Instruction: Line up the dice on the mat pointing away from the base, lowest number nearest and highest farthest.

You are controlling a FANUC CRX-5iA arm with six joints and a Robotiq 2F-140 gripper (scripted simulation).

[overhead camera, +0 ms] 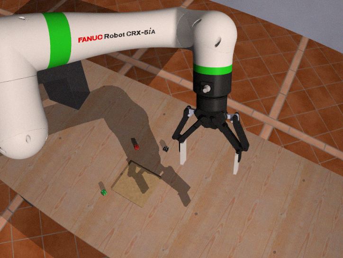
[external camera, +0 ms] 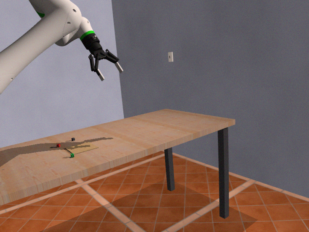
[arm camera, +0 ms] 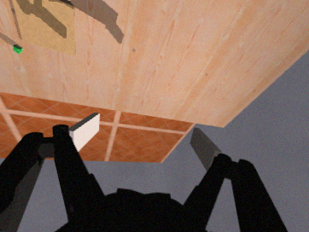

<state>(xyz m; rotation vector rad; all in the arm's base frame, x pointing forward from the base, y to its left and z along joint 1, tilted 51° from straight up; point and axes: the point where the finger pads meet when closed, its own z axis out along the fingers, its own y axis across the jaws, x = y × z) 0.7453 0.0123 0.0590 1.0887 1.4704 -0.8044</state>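
The green die lies 37 cm below my hand, 35 cm behind it and 11 cm to the right of it. The rest, counted from my hand: red die: 37 cm below, 34 cm behind, 12 cm to the left; tan mat: 37 cm below, 26 cm behind, 2 cm to the right; black die: 37 cm below, 23 cm behind, 17 cm to the left.
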